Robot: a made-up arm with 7 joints. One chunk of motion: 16 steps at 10 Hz.
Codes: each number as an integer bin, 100 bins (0 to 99) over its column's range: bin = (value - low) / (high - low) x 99, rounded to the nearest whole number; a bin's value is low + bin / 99 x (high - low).
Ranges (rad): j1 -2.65..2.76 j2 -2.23..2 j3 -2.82..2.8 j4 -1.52..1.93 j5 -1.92..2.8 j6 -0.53..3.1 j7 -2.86..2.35
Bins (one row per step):
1: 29 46 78 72 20 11 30
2: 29 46 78 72 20 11 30
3: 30 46 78 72 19 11 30
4: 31 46 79 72 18 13 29
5: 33 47 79 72 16 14 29
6: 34 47 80 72 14 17 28
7: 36 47 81 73 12 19 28
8: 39 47 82 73 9 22 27
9: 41 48 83 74 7 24 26
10: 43 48 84 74 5 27 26
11: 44 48 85 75 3 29 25
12: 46 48 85 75 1 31 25
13: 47 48 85 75 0 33 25
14: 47 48 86 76 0 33 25
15: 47 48 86 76 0 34 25
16: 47 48 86 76 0 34 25
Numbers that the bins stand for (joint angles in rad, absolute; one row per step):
1: -1.0653 -0.2645 1.6079 0.9891 -0.9665 -0.1267 -1.2812
2: -1.0653 -0.2645 1.6079 0.9891 -0.9665 -0.1267 -1.2812
3: -1.0106 -0.2645 1.6079 0.9891 -1.0141 -0.1267 -1.2812
4: -0.9560 -0.2645 1.6646 0.9891 -1.0618 -0.0533 -1.3338
5: -0.8467 -0.2218 1.6646 0.9891 -1.1572 -0.0167 -1.3338
6: -0.7920 -0.2218 1.7214 0.9891 -1.2525 0.0933 -1.3865
7: -0.6827 -0.2218 1.7782 1.0239 -1.3479 0.1667 -1.3865
8: -0.5188 -0.2218 1.8349 1.0239 -1.4909 0.2767 -1.4391
9: -0.4095 -0.1791 1.8917 1.0588 -1.5863 0.3500 -1.4917
10: -0.3002 -0.1791 1.9485 1.0588 -1.6816 0.4600 -1.4917
11: -0.2456 -0.1791 2.0053 1.0936 -1.7770 0.5333 -1.5443
12: -0.1363 -0.1791 2.0053 1.0936 -1.8723 0.6067 -1.5443
13: -0.0816 -0.1791 2.0053 1.0936 -1.9200 0.6800 -1.5443
14: -0.0816 -0.1791 2.0620 1.1285 -1.9200 0.6800 -1.5443
15: -0.0816 -0.1791 2.0620 1.1285 -1.9200 0.7167 -1.5443
16: -0.0816 -0.1791 2.0620 1.1285 -1.9200 0.7167 -1.5443

